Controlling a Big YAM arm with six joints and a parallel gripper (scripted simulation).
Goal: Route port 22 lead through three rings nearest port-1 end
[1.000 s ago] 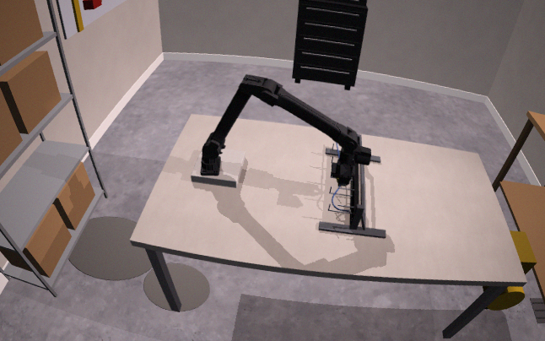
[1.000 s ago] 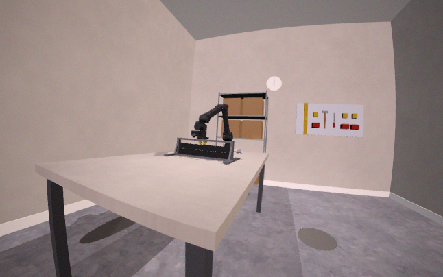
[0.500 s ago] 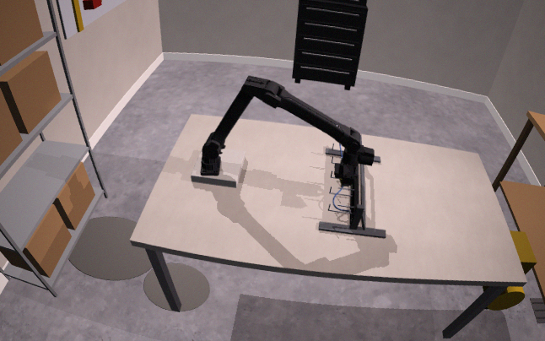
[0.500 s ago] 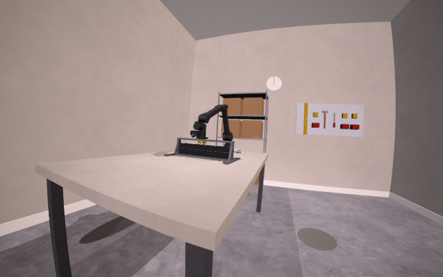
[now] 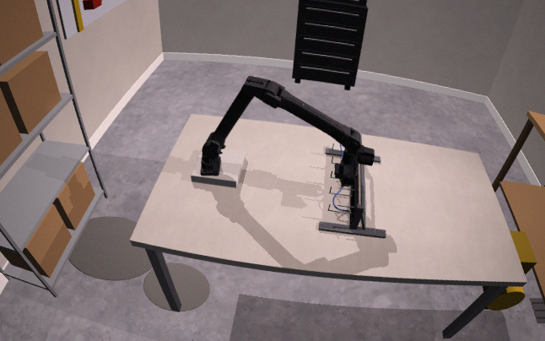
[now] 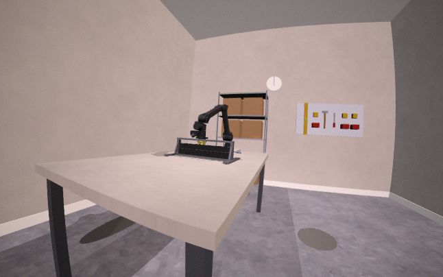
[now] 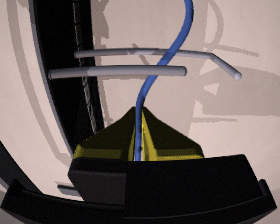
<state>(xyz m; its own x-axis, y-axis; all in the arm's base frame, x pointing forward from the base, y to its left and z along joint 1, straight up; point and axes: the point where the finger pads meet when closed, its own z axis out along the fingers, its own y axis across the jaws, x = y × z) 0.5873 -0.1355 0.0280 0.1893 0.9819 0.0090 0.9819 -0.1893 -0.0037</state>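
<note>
My gripper is now 7 cm short of the dark rack and 4 cm to the right of it.
</note>
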